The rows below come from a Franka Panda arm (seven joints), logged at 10 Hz.
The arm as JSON. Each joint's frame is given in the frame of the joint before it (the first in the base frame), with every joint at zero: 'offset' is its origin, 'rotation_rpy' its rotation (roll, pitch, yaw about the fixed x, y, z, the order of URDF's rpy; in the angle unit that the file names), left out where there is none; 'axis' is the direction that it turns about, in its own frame. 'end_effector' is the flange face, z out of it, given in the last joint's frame.
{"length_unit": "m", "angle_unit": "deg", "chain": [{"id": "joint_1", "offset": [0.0, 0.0, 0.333], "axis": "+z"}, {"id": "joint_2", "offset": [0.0, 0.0, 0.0], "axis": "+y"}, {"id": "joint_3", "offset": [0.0, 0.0, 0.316], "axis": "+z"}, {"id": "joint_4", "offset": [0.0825, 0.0, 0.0], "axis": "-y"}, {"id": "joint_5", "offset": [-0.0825, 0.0, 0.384], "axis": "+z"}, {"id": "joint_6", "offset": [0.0, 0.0, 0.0], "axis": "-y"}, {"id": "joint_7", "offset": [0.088, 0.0, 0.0], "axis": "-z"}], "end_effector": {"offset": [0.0, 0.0, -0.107], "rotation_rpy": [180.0, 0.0, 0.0]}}
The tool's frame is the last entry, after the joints.
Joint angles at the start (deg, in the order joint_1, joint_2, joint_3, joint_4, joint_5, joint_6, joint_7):
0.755 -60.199 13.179 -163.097 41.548 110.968 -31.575
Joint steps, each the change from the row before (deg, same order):
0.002 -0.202 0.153 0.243 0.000 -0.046 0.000
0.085 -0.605 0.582 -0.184 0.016 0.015 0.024
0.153 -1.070 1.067 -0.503 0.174 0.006 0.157
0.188 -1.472 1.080 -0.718 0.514 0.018 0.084
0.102 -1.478 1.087 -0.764 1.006 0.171 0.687
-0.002 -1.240 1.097 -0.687 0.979 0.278 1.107
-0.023 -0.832 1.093 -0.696 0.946 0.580 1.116
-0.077 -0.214 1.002 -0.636 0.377 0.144 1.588
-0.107 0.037 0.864 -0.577 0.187 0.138 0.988
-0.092 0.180 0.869 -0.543 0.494 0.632 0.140
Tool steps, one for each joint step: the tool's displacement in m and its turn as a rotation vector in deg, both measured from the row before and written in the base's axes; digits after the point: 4 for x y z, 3 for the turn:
-0.0004 0.0012 0.0027 -0.098 -0.400 0.148
-0.0023 0.0025 0.0002 -0.505 -0.434 0.300
-0.0044 0.0042 -0.0012 -0.798 -0.516 0.374
-0.0055 0.0040 -0.0013 -0.520 -0.730 0.325
-0.0050 0.0037 -0.0013 0.030 -0.515 -0.497
-0.0039 0.0031 -0.0017 0.070 -0.265 -1.015
-0.0023 0.0025 -0.0031 0.040 -0.124 -1.203
-0.0013 0.0017 -0.0060 -0.360 0.967 -1.417
-0.0006 0.0009 -0.0064 -0.532 0.876 -0.933
0.0004 0.0008 -0.0057 -0.384 0.202 -0.432

